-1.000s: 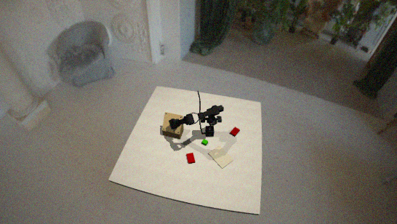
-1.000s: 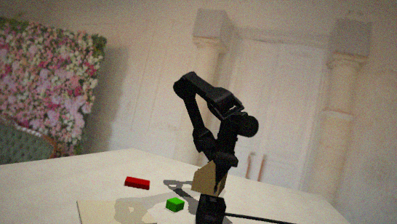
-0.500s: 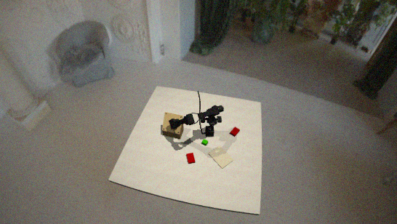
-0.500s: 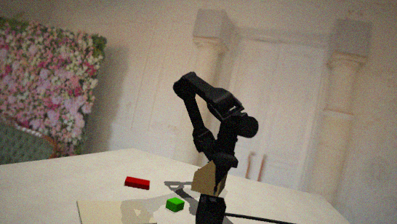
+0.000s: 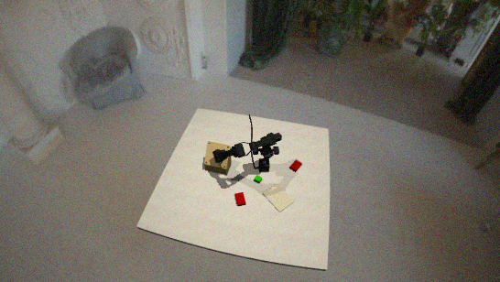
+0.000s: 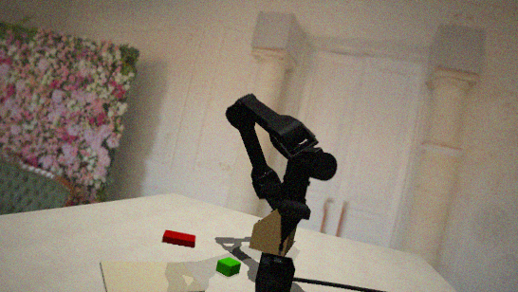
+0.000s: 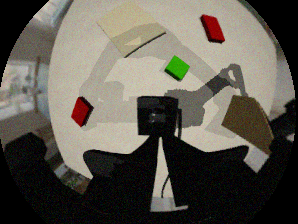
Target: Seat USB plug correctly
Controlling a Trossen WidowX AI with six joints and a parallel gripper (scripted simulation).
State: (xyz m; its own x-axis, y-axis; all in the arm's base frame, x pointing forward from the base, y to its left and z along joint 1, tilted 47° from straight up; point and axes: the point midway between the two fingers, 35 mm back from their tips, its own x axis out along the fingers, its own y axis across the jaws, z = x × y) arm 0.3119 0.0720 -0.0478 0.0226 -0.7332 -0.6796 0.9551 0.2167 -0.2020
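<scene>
My gripper tip is 20 mm above the dark USB plug. Round my gripper tip: flat beige plate: 160 mm ahead, 230 mm to the right, 130 mm below; then green block: 20 mm behind, 120 mm to the right, 120 mm below.
</scene>
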